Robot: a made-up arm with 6 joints. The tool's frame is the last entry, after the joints. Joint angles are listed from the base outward.
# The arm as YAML. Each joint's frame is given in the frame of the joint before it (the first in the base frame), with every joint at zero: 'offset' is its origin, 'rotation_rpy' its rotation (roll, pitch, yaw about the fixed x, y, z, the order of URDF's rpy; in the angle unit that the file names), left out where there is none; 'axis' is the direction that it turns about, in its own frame. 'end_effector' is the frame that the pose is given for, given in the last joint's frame.
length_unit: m
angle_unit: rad
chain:
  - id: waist
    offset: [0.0, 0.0, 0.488]
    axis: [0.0, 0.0, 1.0]
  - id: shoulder
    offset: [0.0, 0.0, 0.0]
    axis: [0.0, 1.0, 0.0]
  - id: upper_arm
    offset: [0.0, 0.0, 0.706]
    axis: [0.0, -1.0, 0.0]
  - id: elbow
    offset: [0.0, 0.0, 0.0]
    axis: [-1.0, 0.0, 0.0]
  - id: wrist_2
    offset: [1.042, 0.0, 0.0]
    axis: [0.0, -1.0, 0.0]
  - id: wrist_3
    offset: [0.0, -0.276, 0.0]
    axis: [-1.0, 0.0, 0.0]
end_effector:
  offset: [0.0, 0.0, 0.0]
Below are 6 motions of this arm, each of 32 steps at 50 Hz.
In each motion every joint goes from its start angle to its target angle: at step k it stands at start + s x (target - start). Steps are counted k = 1, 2, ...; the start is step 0. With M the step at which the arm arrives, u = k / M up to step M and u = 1 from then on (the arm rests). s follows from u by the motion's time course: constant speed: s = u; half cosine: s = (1 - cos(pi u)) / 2; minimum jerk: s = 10 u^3 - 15 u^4 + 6 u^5.
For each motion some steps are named. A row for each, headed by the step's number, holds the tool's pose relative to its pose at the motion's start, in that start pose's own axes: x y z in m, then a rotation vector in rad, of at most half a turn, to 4 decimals.
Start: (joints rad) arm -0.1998 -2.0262 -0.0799 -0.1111 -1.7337 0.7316
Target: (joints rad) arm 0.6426 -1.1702 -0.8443 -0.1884 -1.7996 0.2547
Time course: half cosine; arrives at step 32
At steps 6, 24, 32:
6: 0.1468 -0.0939 -0.0126 0.0643 0.0533 0.1506
24: 1.3320 0.2214 -0.1284 0.1154 0.8164 1.3730
32: 1.4014 0.4279 -0.1578 -0.0074 1.0142 1.5239

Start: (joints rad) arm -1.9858 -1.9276 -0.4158 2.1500 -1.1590 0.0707
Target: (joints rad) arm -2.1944 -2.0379 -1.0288 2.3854 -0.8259 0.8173
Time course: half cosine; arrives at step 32
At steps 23, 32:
23: -0.3656 0.3846 0.1190 -1.0838 -0.4266 -0.3053
32: -0.4395 0.4848 0.1127 -1.3229 -0.5140 -0.3959

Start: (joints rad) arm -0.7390 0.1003 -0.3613 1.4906 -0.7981 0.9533
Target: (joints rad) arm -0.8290 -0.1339 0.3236 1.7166 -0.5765 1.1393
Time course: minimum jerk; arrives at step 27
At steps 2, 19, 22, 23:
2: -0.0011 -0.0011 -0.0032 0.0012 0.0018 -0.0023
19: -0.4536 -0.0022 -0.7178 0.2178 0.5554 -0.4340
22: -0.5376 0.0342 -0.7937 0.2370 0.6448 -0.4738
23: -0.5543 0.0421 -0.8075 0.2406 0.6625 -0.4809

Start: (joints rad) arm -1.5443 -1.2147 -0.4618 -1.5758 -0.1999 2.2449
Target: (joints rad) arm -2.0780 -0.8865 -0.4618 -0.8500 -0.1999 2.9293
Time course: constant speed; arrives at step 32
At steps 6, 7, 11, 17, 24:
6: 0.0025 -0.0323 -0.0758 -0.3131 0.1259 0.0181
7: 0.0018 -0.0387 -0.0879 -0.3646 0.1472 0.0236
11: -0.0041 -0.0671 -0.1340 -0.5678 0.2325 0.0531
17: -0.0213 -0.1163 -0.1959 -0.8639 0.3608 0.1208
24: -0.0524 -0.1811 -0.2556 -1.1928 0.5079 0.2381

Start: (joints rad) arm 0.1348 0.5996 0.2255 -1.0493 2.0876 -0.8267
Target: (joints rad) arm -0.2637 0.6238 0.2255 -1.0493 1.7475 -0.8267
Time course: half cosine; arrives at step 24
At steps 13, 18, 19, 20, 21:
13: 0.2219 -0.1667 0.0844 -0.1399 -0.0096 -0.0325
18: 0.3368 -0.2362 0.1471 -0.2086 -0.0230 -0.0565
19: 0.3539 -0.2456 0.1576 -0.2187 -0.0256 -0.0605
20: 0.3683 -0.2533 0.1666 -0.2271 -0.0278 -0.0639
21: 0.3798 -0.2593 0.1739 -0.2338 -0.0296 -0.0667

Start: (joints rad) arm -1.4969 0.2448 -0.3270 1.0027 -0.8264 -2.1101
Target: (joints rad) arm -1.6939 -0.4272 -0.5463 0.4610 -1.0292 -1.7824
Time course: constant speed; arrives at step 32
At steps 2, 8, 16, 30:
2: -0.0162 -0.0180 0.0373 0.0284 0.0058 -0.0101
8: -0.0648 -0.0800 0.1406 0.1109 0.0294 -0.0363
16: -0.1286 -0.1785 0.2565 0.2138 0.0742 -0.0598
30: -0.2332 -0.3775 0.3951 0.3694 0.1821 -0.0614

